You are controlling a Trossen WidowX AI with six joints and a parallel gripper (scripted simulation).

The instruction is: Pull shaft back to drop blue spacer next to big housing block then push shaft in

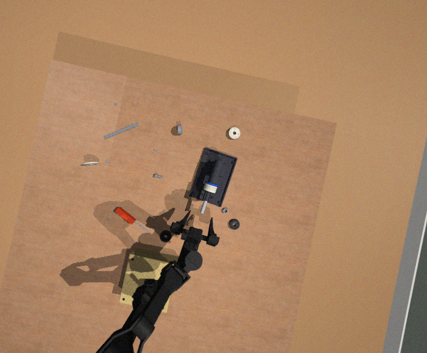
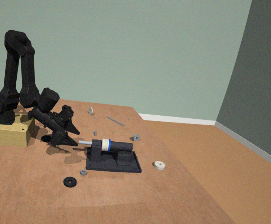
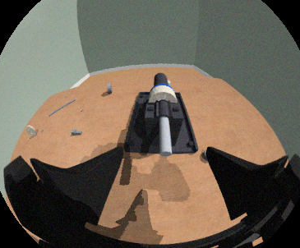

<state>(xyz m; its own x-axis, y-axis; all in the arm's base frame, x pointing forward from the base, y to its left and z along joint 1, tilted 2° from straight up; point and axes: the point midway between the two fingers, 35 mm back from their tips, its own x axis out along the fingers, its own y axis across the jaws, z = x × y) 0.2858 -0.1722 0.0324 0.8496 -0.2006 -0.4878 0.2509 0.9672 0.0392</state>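
The grey shaft lies 80 mm ahead of my gripper tip, 20 mm to the right of it and 10 mm below it. Also, from my gripper tip: grey bushing 350 mm ahead, 120 mm to the left, 70 mm below; then blue spacer 120 mm ahead, 30 mm to the right, 10 mm below; then red-handled screwdriver 300 mm to the left, 90 mm below, 70 mm behind.
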